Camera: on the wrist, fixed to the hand. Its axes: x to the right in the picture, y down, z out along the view.
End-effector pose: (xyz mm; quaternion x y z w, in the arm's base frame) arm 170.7 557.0 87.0 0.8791 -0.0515 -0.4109 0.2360
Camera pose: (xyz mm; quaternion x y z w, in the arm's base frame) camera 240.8 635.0 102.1 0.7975 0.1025 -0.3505 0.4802
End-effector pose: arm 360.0 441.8 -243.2 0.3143 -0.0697 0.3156 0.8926
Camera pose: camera 397.2 469.9 -338.3 0.0166 -0.0929 0.2870 0.9533
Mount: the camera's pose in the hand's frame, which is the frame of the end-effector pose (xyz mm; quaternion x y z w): 13.3 -54.8 -89.7 -0.2941 0.0685 -0.0166 0.9532
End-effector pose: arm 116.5 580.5 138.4 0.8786 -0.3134 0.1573 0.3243
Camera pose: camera 155.7 667.0 185.4 0.7365 -0.3082 0.1126 0.5916
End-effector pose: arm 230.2 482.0 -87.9 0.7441 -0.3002 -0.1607 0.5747
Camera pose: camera 307.2 550.4 -112.8 0.5563 -0.1872 -0.2000 0.7846
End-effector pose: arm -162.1 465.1 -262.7 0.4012 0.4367 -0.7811 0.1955
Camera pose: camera -165.1 570.7 -271.1 0.3712 0.6660 -0.5919 0.2615
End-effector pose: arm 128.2 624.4 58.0 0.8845 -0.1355 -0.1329 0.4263
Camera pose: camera 178.9 717.0 67.0 0.7290 -0.0462 -0.1130 0.6735
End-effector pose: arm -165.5 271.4 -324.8 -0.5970 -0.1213 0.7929 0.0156
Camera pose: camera -90.6 342.4 -348.9 0.6259 0.3576 -0.6789 0.1392
